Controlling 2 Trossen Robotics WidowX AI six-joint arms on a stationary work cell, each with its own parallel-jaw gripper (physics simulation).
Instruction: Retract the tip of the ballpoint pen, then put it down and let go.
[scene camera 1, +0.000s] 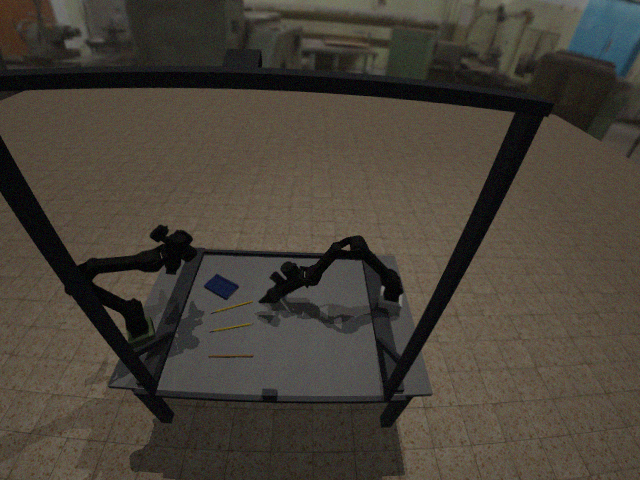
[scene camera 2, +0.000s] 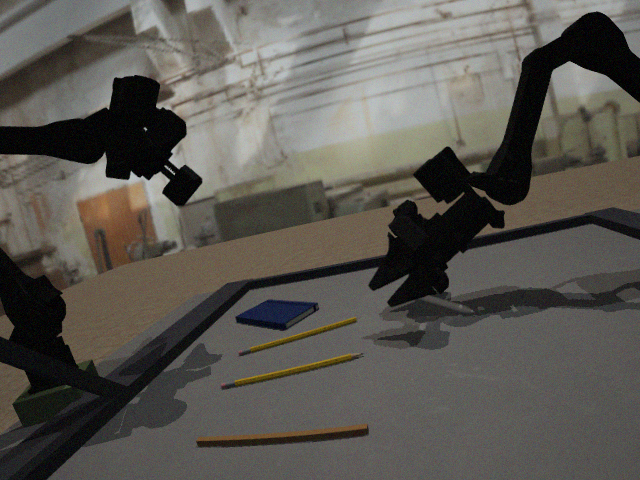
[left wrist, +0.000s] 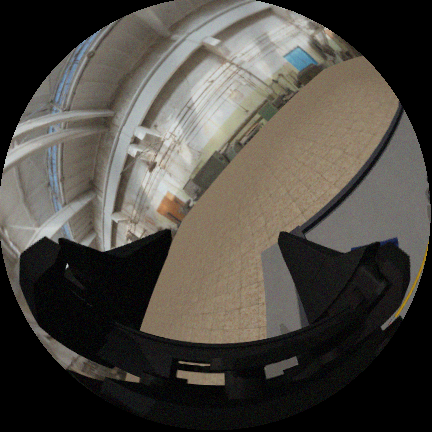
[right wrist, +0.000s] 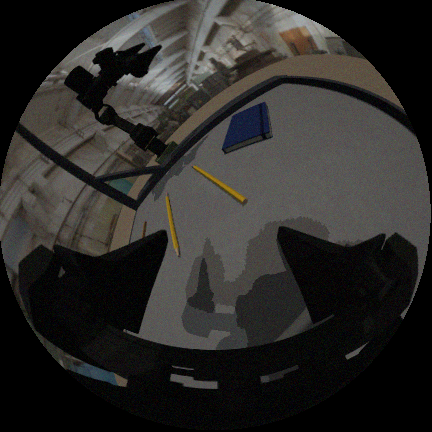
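Seen in the pictures: left gripper, fingertip midpoint: (scene camera 2: 167, 166) (left wrist: 226, 236) (right wrist: 151, 43); right gripper, fingertip midpoint: (scene camera 1: 261, 299) (scene camera 2: 380, 297) (right wrist: 223, 234); left arm's base, origin of the base link: (scene camera 1: 139, 329) (right wrist: 162, 150); right arm's base, origin of the base link: (scene camera 1: 391, 295).
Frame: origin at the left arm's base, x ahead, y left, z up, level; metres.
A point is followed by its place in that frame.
The grey ballpoint pen (scene camera 2: 448, 303) @(x 0.592, y -0.141, z -0.030 m) lies on the table beneath and beside my right gripper in scene camera 2. Its left end is hidden by the gripper, and I cannot tell whether its tip is out. In the right wrist view a pale strip of the pen (right wrist: 294, 325) @(x 0.591, y -0.114, z -0.029 m) shows beside the right-hand finger. My right gripper (scene camera 1: 263, 300) @(x 0.508, y -0.091, z -0.001 m) (scene camera 2: 381, 295) @(x 0.508, y -0.091, z -0.001 m) (right wrist: 223, 234) @(x 0.508, y -0.091, z -0.001 m) is open and empty, low over the table with its fingertips left of the pen. My left gripper (left wrist: 226, 236) @(x 0.259, y 0.178, z 0.283 m) (right wrist: 152, 43) @(x 0.259, y 0.178, z 0.283 m) is open and empty, raised high at the left side of the table.
A blue notebook (scene camera 1: 221, 286) @(x 0.379, y 0.090, z -0.028 m) (scene camera 2: 277, 314) @(x 0.378, y 0.069, z -0.028 m) (right wrist: 248, 127) @(x 0.405, y 0.070, z -0.028 m) lies left of the right gripper. Two yellow pencils (scene camera 1: 232, 307) @(x 0.384, y -0.043, z -0.036 m) (scene camera 2: 293, 370) @(x 0.347, y -0.143, z -0.034 m) and an orange-brown stick (scene camera 1: 230, 355) @(x 0.294, y -0.261, z -0.033 m) (scene camera 2: 282, 436) @(x 0.300, y -0.267, z -0.033 m) lie nearer the front. Dark frame posts (scene camera 1: 466, 242) @(x 0.720, y -0.694, z 0.723 m) stand at the table's sides.
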